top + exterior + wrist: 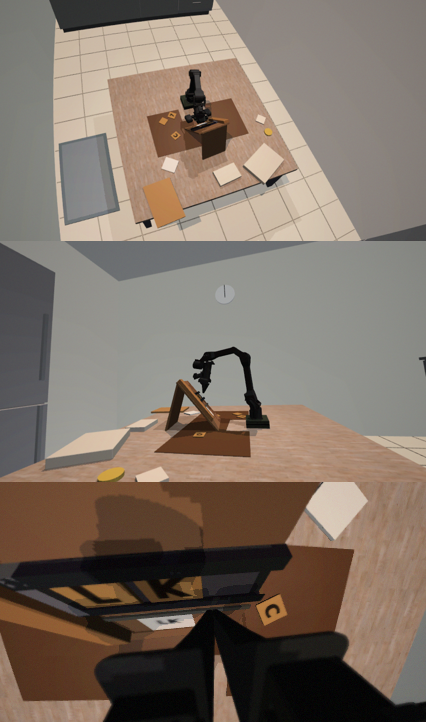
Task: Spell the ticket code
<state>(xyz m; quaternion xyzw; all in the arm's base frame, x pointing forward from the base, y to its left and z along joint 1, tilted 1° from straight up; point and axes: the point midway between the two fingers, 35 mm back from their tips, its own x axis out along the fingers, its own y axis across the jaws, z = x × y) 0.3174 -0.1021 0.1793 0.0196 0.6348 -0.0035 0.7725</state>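
My gripper tip is 4 cm past the white ticket, 7 cm to the right of it and 11 cm above it. Round my gripper tip: c tile: 7 cm behind, 15 cm to the right, 19 cm below; cream slab: 39 cm ahead, 6 cm to the left, 18 cm below; orange panel: 38 cm ahead, 44 cm to the right, 18 cm below.
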